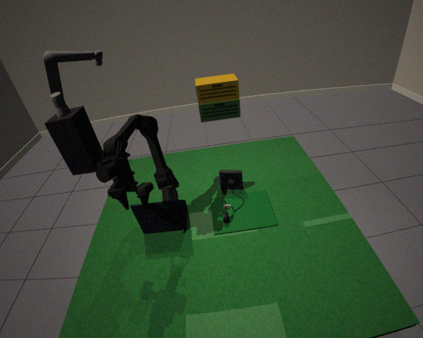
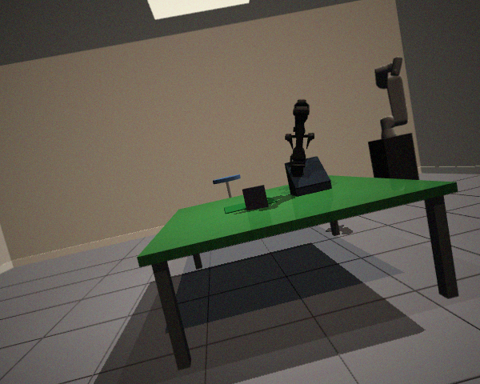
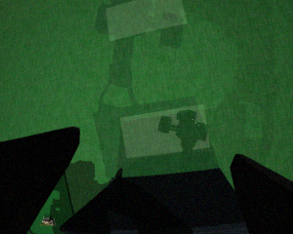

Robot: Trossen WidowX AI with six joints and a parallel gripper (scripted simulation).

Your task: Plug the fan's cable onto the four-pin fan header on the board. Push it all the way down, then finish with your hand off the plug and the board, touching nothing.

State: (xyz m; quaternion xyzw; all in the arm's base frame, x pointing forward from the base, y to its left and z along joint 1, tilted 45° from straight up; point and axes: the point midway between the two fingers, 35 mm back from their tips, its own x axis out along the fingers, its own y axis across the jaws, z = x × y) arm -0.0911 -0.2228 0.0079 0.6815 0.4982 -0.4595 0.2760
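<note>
Right now my gripper tip is 34 cm short of the black fan plug, 25 cm above it and 12 cm to the right of it. Round my gripper tip: green board 42 cm ahead, 28 cm below, 17 cm to the left; then four-pin header 35 cm ahead, 27 cm below, 21 cm to the left; then fan 39 cm ahead, 34 cm to the left, 21 cm below.
</note>
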